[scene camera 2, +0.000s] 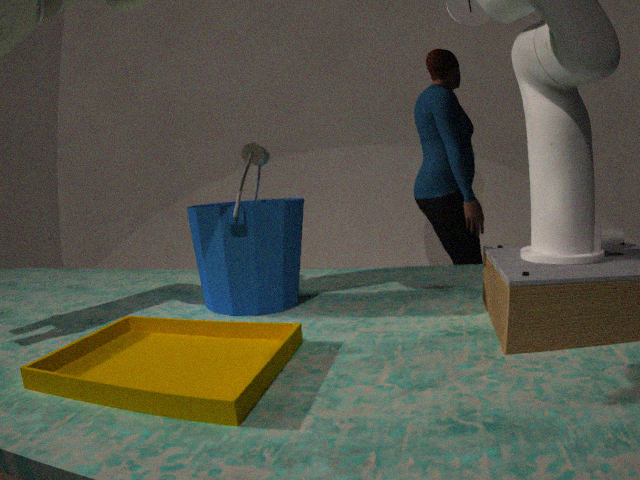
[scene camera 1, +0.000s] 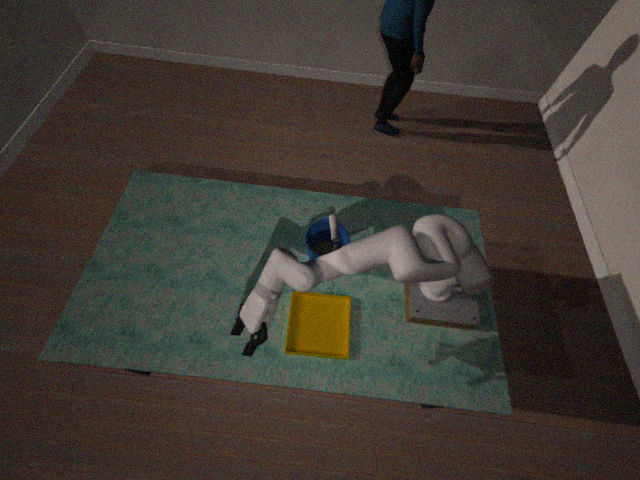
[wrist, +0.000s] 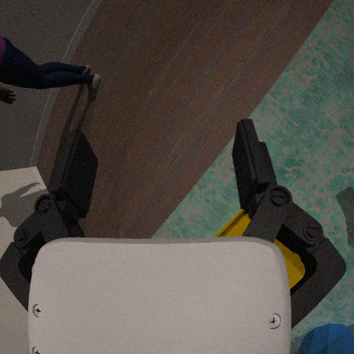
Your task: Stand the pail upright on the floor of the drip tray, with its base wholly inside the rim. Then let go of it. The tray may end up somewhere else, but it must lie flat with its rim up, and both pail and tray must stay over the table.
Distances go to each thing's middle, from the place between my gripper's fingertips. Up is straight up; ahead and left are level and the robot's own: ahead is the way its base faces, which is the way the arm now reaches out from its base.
My gripper is now 230 mm past the yellow drip tray [scene camera 2: 214, 372], 160 mm to the left of it and 340 mm above it.
